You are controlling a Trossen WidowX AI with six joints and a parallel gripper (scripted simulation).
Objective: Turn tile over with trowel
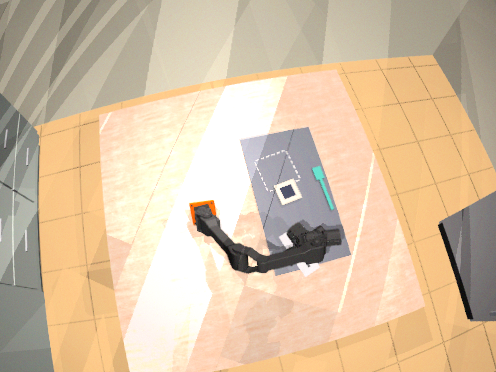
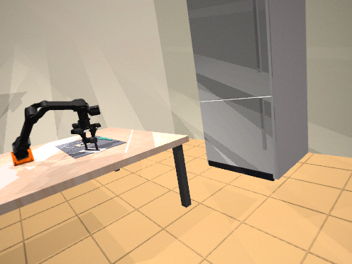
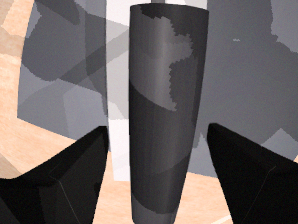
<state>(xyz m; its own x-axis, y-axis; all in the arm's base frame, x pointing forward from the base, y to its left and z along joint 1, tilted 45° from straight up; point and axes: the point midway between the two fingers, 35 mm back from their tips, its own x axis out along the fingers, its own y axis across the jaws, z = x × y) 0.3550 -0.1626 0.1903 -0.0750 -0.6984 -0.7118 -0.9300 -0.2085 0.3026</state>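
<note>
Right now the grey mat is 50 mm ahead of my gripper tip, 250 mm to the left of it and 80 mm below it. Also, from my gripper tip: white tile (20 mm ahead, 270 mm to the left, 60 mm below); teal trowel (190 mm ahead, 270 mm to the left, 60 mm below).
</note>
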